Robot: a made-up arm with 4 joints.
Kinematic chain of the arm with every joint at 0, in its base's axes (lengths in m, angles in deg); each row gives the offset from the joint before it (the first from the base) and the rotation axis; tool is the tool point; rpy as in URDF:
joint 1: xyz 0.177 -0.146 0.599 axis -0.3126 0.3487 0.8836
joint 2: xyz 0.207 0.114 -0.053 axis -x
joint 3: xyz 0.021 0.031 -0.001 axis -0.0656 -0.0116 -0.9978
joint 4: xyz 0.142 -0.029 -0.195 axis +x
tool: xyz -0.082 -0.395 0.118 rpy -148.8 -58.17 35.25
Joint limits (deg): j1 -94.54..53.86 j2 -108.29..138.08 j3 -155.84..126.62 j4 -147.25..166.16
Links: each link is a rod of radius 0.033 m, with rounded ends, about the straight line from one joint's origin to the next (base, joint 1, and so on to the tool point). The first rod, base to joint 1, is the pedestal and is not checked.
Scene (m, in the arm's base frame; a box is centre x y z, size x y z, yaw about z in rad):
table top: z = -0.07
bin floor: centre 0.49 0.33 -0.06 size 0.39 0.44 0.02 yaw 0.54
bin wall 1: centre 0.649 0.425 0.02 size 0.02 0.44 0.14 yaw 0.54
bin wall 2: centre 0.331 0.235 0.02 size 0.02 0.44 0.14 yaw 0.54
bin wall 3: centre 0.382 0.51 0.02 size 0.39 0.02 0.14 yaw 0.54
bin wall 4: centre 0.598 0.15 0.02 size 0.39 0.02 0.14 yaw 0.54
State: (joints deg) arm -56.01 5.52 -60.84 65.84
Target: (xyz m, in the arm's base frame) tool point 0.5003 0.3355 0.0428
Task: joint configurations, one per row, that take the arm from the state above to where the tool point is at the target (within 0.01 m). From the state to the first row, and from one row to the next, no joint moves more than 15 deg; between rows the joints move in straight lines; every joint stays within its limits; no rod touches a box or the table.
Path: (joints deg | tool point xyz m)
1: -50.22 -1.35 -65.81 79.07 | 0.7914 -0.2661 0.1484
2: -44.42 -8.22 -70.78 92.31 | 0.7959 -0.0762 0.1427
3: -38.63 -15.09 -75.75 105.54 | 0.7417 0.1007 0.1572
4: -32.84 -21.96 -80.73 118.77 | 0.6376 0.2431 0.1882
5: -27.04 -28.83 -85.70 132.01 | 0.5003 0.3355 0.2309
6: -18.82 -28.92 -83.27 120.16 | 0.5052 0.3478 0.1744
7: -10.60 -29.00 -80.84 108.31 | 0.5062 0.3512 0.1228
8: -2.39 -29.09 -78.41 96.46 | 0.5044 0.3466 0.0784
9: 5.83 -29.18 -75.98 84.61 | 0.5003 0.3355 0.0428

